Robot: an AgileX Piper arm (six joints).
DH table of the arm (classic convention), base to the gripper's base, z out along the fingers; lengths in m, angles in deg. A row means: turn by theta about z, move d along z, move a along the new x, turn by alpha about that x. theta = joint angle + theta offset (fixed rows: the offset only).
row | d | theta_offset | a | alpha
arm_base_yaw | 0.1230 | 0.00 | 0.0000 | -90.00
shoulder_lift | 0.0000 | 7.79 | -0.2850 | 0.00
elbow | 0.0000 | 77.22 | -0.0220 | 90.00
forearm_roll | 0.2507 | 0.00 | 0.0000 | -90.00
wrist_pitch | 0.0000 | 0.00 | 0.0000 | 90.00
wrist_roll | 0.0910 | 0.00 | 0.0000 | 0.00
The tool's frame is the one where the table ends.
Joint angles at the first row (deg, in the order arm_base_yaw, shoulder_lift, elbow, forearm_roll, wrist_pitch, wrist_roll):
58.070 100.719 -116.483 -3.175 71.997 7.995
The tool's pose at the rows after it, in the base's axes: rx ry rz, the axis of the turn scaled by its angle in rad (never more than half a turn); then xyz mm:
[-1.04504, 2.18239, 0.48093, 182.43, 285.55, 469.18]
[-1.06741, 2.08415, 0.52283, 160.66, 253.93, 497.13]
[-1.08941, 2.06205, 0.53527, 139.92, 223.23, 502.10]
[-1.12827, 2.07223, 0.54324, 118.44, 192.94, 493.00]
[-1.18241, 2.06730, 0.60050, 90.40, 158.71, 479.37]
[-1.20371, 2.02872, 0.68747, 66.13, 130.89, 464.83]
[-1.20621, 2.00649, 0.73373, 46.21, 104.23, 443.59]
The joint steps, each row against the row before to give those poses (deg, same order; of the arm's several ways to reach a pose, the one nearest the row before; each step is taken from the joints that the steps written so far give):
-0.002 -6.072 -0.002 0.667 0.402 -1.320
0.001 -6.434 1.621 1.156 0.133 -3.028
0.002 -7.187 6.422 0.896 0.101 -1.338
-0.001 -7.818 8.970 1.459 0.188 -1.238
0.001 -9.282 9.936 3.758 -0.085 -1.930
-0.006 -8.504 8.861 4.036 -2.300 -1.536
0.011 -8.340 8.872 2.014 -1.804 -0.680

